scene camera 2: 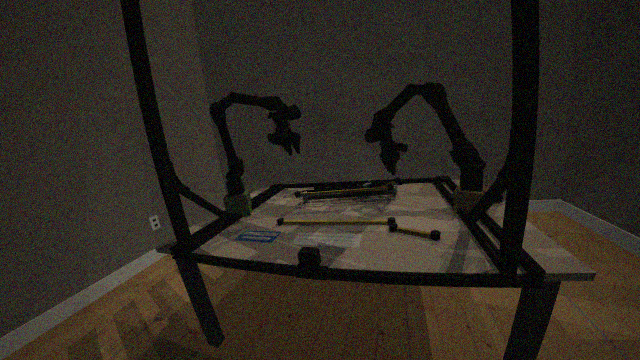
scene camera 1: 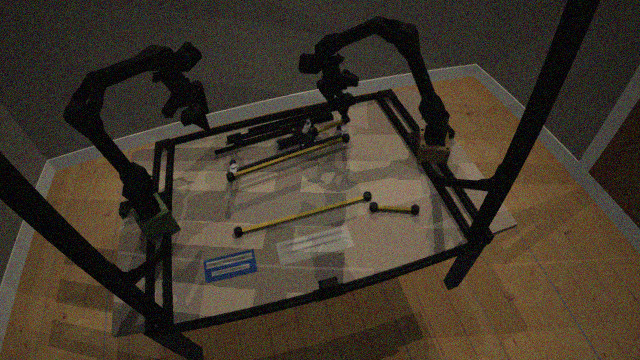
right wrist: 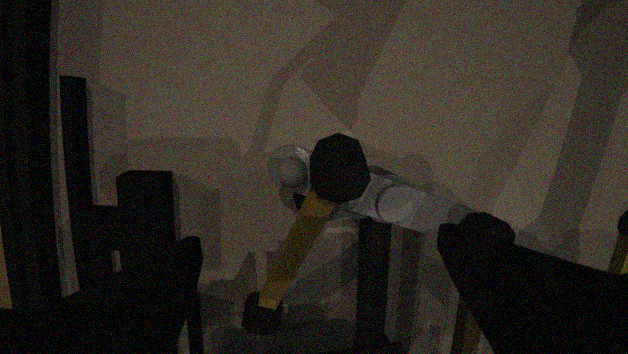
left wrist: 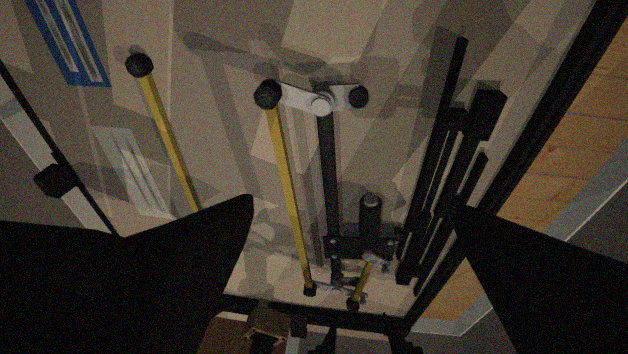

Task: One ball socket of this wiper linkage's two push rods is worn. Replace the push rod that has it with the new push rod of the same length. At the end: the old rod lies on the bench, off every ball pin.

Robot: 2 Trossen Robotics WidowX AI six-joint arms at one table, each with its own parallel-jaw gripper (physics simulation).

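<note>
The linkage's long yellow push rod [scene camera 1: 290, 157] [scene camera 2: 345, 192] [left wrist: 287, 185] runs beside the dark bar [left wrist: 327, 170] [right wrist: 374, 280], its left black socket [scene camera 1: 230, 176] [left wrist: 268, 94] at the silver crank. The linkage's short yellow rod [left wrist: 362, 282] [right wrist: 295, 250] slants between two black sockets. In the right wrist view a pale ball [right wrist: 291, 171] shows beside its upper socket [right wrist: 340, 167]; seating is unclear. A loose long rod [scene camera 1: 300, 215] [scene camera 2: 335, 221] and loose short rod [scene camera 1: 395, 208] [scene camera 2: 414, 231] lie nearer the front. My right gripper [scene camera 2: 392, 169] [right wrist: 322, 242] is open near the short rod. My left gripper [scene camera 2: 295, 150] [left wrist: 354, 209] is open, raised at the back left.
A blue slotted plate [scene camera 1: 231, 265] [left wrist: 89, 80] and a pale translucent plate [scene camera 1: 287, 255] [scene camera 2: 325, 240] lie toward the front. Dark bars [scene camera 1: 265, 130] lie behind the linkage. A black block [scene camera 1: 329, 284] [scene camera 2: 309, 256] sits at the front rail. A black frame [scene camera 1: 250, 314] edges the table.
</note>
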